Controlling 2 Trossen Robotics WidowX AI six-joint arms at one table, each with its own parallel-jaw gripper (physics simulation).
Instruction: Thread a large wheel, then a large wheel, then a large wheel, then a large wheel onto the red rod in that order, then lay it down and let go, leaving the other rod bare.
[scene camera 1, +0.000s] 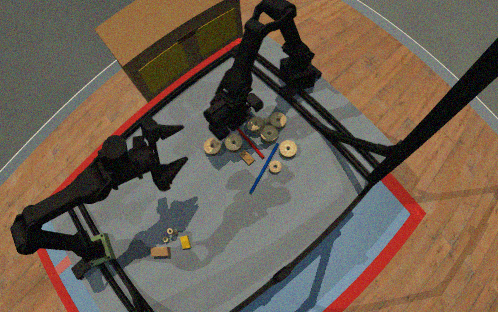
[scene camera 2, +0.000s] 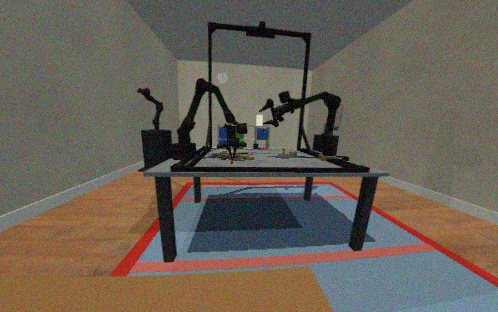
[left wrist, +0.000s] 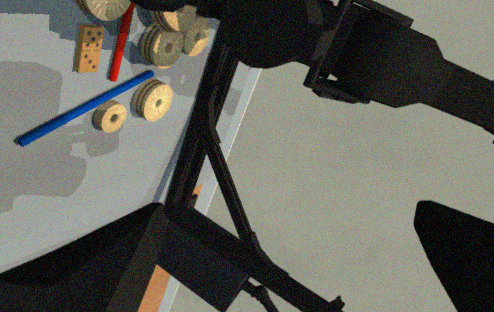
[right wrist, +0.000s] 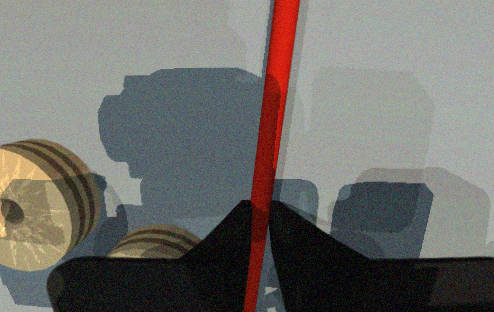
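Where they show: left gripper, between the fingertips: (scene camera 1: 185, 142) (scene camera 2: 260, 117) (left wrist: 289, 214); right gripper, between the fingertips: (scene camera 1: 236, 127) (scene camera 2: 232, 158) (right wrist: 259, 209); left arm's base, origin of its link: (scene camera 1: 96, 249) (scene camera 2: 327, 155); right arm's base, origin of its link: (scene camera 1: 298, 65) (scene camera 2: 184, 143).
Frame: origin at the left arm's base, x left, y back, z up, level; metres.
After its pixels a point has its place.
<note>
The red rod (scene camera 1: 251, 144) @[x 0.128, y -0.658, z -0.025 m] (left wrist: 121, 47) @[x 0.110, y -0.662, z -0.025 m] (right wrist: 286, 30) @[x 0.281, y -0.622, z -0.024 m] is bare along its visible length. My right gripper (right wrist: 259, 209) @[x 0.209, y -0.639, z -0.031 m] (scene camera 2: 232, 156) @[x 0.209, y -0.639, z -0.031 m] is shut on it, low over the table; whether the rod touches the table is unclear. The blue rod (scene camera 1: 264, 168) @[x 0.036, y -0.660, z -0.025 m] (left wrist: 85, 107) @[x 0.033, y -0.647, z -0.026 m] lies bare on the table. Several large grooved wheels lie around: one (scene camera 1: 288, 148) @[x 0.063, y -0.760, z -0.024 m] (left wrist: 159, 102) @[x 0.061, y -0.763, z -0.017 m] beside the blue rod, a cluster with this wheel (scene camera 1: 269, 133) @[x 0.138, y -0.728, z -0.025 m] (left wrist: 167, 47) @[x 0.134, y -0.731, z -0.020 m] beside the red rod, and two (scene camera 1: 212, 146) @[x 0.182, y -0.539, z -0.032 m] (scene camera 1: 233, 142) @[x 0.162, y -0.608, z -0.028 m] on its other side. My left gripper (scene camera 1: 184, 144) @[x 0.098, y -0.481, z 0.238 m] (scene camera 2: 263, 117) @[x 0.098, y -0.481, z 0.238 m] is open and empty, raised above the table.
A smaller wheel (scene camera 1: 275, 166) @[x 0.031, y -0.696, z -0.028 m] (left wrist: 110, 117) @[x 0.027, y -0.685, z -0.020 m] lies beside the blue rod. A domino (scene camera 1: 247, 158) @[x 0.090, y -0.626, z -0.026 m] (left wrist: 89, 49) @[x 0.096, y -0.622, z -0.026 m] lies near the red rod. A tan block (scene camera 1: 160, 252) @[x -0.087, y -0.241, z -0.004 m], a yellow block (scene camera 1: 185, 242) @[x -0.083, y -0.332, z -0.019 m] and tiny wheels (scene camera 1: 170, 231) @[x -0.039, y -0.307, z 0.013 m] lie at the lower left in scene camera 1.
</note>
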